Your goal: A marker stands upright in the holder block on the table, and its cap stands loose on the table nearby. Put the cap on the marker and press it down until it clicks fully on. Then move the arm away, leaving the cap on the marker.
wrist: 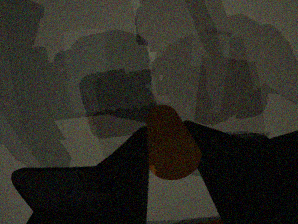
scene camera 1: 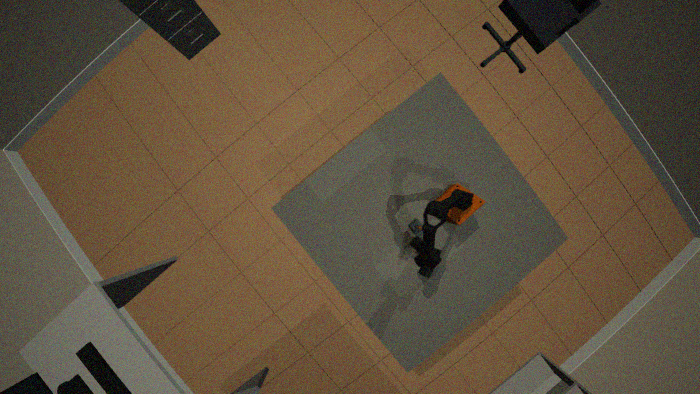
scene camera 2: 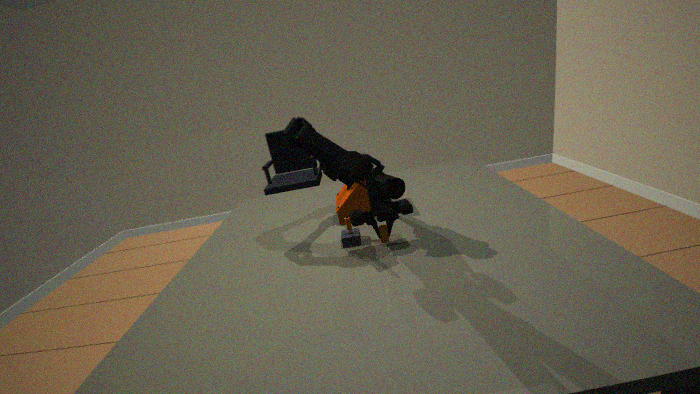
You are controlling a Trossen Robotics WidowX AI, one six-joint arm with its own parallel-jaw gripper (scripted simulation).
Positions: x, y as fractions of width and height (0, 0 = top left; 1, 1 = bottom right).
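Observation:
Orange cap carried by my gripper (wrist: 0.56, 0.58).

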